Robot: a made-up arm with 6 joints.
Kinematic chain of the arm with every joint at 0, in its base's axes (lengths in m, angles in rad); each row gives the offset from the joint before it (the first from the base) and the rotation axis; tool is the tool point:
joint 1: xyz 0 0 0.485 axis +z
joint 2: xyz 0.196 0 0 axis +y
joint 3: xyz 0 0 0.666 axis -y
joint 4: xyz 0 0 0.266 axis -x
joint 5: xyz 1.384 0 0 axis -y
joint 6: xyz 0.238 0 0 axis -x
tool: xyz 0 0 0
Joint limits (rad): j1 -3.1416..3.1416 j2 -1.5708..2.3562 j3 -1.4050..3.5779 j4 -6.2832..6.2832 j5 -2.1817..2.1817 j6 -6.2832..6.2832
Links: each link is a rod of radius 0.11 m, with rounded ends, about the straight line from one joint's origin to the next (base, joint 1, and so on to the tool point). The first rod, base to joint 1, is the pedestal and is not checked.
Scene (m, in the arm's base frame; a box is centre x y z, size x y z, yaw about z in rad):
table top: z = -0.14
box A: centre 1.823 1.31 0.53 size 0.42 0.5 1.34 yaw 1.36
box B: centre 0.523 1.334 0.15 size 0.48 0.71 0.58 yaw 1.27
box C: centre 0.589 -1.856 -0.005 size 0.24 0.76 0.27 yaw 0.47
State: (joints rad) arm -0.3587 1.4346 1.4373 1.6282 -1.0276 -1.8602
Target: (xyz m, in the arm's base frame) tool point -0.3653 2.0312 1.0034
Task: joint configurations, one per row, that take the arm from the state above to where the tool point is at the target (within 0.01 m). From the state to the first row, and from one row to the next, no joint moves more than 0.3 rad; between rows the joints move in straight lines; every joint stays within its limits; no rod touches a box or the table.
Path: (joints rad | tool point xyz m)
1: -0.1142 1.3877 1.5114 1.6621 -1.0160 -1.8759 | 2.2756 -0.4638 1.0748
2: 0.1303 1.3408 1.5855 1.6960 -1.0043 -1.8917 | 2.2475 0.0936 1.2855
3: 0.3748 1.2939 1.6596 1.7298 -0.9927 -1.9074 | 2.0674 0.6018 1.4864
4: 0.6193 1.2470 1.7337 1.7637 -0.9811 -1.9232 | 1.7620 1.0177 1.6747
5: 0.8679 1.3529 1.8012 1.7342 -1.1356 -1.9106 | 1.4899 1.4290 1.5437
6: 1.1165 1.4587 1.8686 1.7047 -1.2901 -1.8980 | 1.1118 1.7601 1.4093
7: 1.3651 1.5646 1.9361 1.6753 -1.4446 -1.8854 | 0.6535 1.9823 1.2732
8: 1.6137 1.6704 2.0036 1.6458 -1.5991 -1.8728 | 0.1483 2.0757 1.1375
9: 1.8623 1.7763 2.0711 1.6163 -1.7536 -1.8602 | -0.3654 2.0312 1.0034

